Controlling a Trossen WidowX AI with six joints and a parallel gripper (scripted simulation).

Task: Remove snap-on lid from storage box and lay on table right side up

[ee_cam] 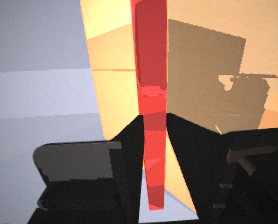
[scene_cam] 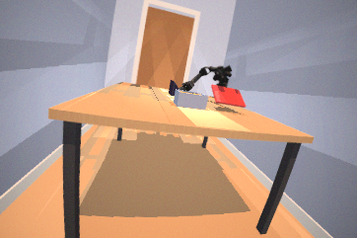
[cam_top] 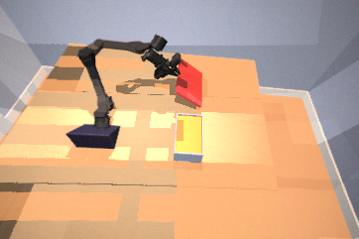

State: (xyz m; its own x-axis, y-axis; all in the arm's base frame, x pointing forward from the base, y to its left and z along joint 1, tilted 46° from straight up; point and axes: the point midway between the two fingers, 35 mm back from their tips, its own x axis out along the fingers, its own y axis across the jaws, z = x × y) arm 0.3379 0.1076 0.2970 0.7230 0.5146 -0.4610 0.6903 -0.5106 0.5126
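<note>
The lid is 7 cm ahead of my gripper tip and 5 cm below it. From my gripper tip the other things lie so: storage box (30 cm to the right, 12 cm below, 8 cm ahead).
</note>
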